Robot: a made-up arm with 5 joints.
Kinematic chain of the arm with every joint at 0, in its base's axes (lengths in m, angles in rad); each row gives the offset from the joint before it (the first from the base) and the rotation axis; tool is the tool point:
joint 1: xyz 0 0 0.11 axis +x
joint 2: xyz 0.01 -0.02 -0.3 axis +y
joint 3: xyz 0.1 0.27 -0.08 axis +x
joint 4: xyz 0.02 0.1 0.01 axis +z
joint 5: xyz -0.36 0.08 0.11 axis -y
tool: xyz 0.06 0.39 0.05
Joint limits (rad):
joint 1: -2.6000..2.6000
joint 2: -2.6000..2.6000
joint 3: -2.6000..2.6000
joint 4: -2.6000..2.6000
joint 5: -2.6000..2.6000
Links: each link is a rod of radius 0.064 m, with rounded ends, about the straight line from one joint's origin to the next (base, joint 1, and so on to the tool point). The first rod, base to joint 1, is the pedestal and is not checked.
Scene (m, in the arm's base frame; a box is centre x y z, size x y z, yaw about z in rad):
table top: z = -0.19
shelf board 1: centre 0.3 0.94 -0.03 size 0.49 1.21 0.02 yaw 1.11
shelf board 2: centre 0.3 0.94 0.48 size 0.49 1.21 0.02 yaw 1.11
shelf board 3: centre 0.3 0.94 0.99 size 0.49 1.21 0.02 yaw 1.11
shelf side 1: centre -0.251 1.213 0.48 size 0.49 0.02 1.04 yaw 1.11
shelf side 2: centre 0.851 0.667 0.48 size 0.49 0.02 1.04 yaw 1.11
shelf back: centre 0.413 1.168 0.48 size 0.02 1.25 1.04 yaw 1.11
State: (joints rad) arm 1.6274 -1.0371 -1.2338 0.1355 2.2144
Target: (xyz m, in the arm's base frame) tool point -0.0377 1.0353 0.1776
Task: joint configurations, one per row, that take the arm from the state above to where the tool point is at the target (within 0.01 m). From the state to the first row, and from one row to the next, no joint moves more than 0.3 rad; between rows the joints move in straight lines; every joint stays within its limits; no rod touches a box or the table.
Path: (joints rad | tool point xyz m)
1: 1.7305 -1.2664 -1.1576 0.3905 2.2959 | 0.2187 0.7578 0.7572
2: 1.8337 -1.4957 -1.0813 0.6454 2.3774 | 0.1791 0.6787 0.7694
3: 1.9368 -1.7250 -1.0051 0.9004 2.4588 | 0.1466 0.6173 0.7500
4: 2.0400 -1.9542 -0.9289 1.1553 2.5403 | 0.1214 0.5717 0.7070
5: 1.7681 -1.6995 -0.7933 1.2777 2.5435 | -0.0599 0.7148 0.4585
6: 1.4963 -1.4447 -0.6578 1.4000 2.5467 | -0.2038 0.7008 0.1776
7: 1.4112 -1.2658 -0.8239 1.1356 2.4705 | -0.2070 0.7796 0.2574
8: 1.3261 -1.0870 -0.9901 0.8712 2.3942 | -0.1721 0.8646 0.2969
9: 1.2410 -0.9082 -1.1563 0.6068 2.3180 | -0.1096 0.9548 0.2739
10: 1.1560 -0.7294 -1.3224 0.3423 2.2418 | -0.0377 1.0353 0.1777

